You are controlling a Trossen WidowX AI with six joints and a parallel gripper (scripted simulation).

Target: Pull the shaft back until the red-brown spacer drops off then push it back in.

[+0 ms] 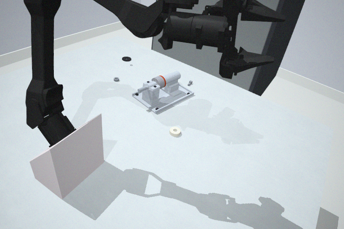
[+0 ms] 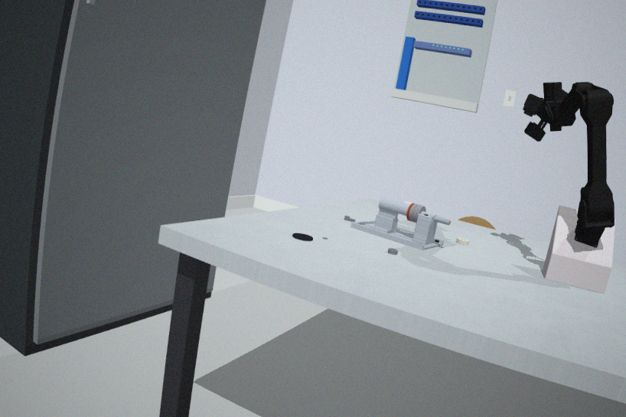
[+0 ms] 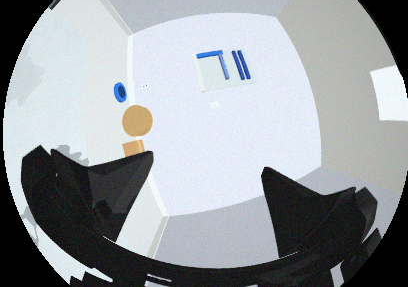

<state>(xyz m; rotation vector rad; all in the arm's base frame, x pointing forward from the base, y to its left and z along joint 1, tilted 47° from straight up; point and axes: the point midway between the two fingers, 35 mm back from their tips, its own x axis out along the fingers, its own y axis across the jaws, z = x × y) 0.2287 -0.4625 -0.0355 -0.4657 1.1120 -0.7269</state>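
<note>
Now: the grey shaft 430 mm to the left of my gripper tip, 390 mm below it and 230 mm ahead of it. From my gripper tip the other things lie so: red-brown spacer 420 mm to the left, 390 mm below, 280 mm ahead; then cream ring 460 mm below, 240 mm to the left, 140 mm ahead; then grey spacer 420 mm to the left, 390 mm below, 250 mm ahead.
</note>
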